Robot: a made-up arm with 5 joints.
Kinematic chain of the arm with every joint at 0, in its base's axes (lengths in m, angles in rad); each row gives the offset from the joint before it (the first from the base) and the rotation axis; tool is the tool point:
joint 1: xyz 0 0 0.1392 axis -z
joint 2: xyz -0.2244 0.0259 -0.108 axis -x
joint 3: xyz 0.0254 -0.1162 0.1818 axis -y
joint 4: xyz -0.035 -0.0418 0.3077 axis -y
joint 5: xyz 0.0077 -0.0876 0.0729 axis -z
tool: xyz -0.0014 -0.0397 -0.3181
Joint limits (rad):
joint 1: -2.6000..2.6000
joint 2: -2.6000..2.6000
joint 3: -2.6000..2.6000
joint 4: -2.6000..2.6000
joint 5: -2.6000..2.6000
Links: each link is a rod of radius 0.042 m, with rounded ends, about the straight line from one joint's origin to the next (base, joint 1, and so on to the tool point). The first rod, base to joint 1, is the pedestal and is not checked.
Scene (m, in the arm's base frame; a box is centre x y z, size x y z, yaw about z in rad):
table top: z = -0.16
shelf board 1: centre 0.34 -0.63 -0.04 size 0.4 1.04 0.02 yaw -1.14
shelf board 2: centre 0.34 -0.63 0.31 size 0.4 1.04 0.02 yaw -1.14
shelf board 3: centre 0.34 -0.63 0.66 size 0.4 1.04 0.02 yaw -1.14
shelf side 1: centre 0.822 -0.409 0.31 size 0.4 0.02 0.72 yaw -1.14
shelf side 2: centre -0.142 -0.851 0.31 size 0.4 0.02 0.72 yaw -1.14
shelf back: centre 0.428 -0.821 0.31 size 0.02 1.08 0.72 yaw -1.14
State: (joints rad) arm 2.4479 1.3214 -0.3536 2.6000 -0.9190
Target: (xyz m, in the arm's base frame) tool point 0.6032 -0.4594 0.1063
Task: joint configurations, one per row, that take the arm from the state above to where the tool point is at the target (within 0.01 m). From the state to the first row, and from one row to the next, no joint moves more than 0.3 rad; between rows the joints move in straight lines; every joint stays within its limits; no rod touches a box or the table.
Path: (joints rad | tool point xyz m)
1: 2.2484 1.2641 -0.4264 2.3658 -0.9022 | 0.3323 -0.4104 0.4711
2: 2.0490 1.2068 -0.4992 2.1317 -0.8854 | 0.2960 -0.3336 0.4708
3: 1.8495 1.1495 -0.5720 1.8975 -0.8686 | 0.2494 -0.2638 0.4580
4: 1.7567 1.3800 -0.6135 1.8626 -0.8852 | 0.3361 -0.2606 0.3761
5: 1.6638 1.6104 -0.6550 1.8277 -0.9018 | 0.4029 -0.2399 0.2870
6: 1.5709 1.8408 -0.6965 1.7928 -0.9184 | 0.4474 -0.2073 0.1955
7: 1.4780 2.0713 -0.7380 1.7579 -0.9350 | 0.4695 -0.1686 0.1063
8: 1.7258 1.9955 -0.5819 2.0386 -0.9388 | 0.5285 -0.2738 0.0842
9: 1.9737 1.9198 -0.4258 2.3193 -0.9425 | 0.5742 -0.3713 0.0828
10: 2.2215 1.8441 -0.2697 2.6000 -0.9462 | 0.6032 -0.4594 0.1063

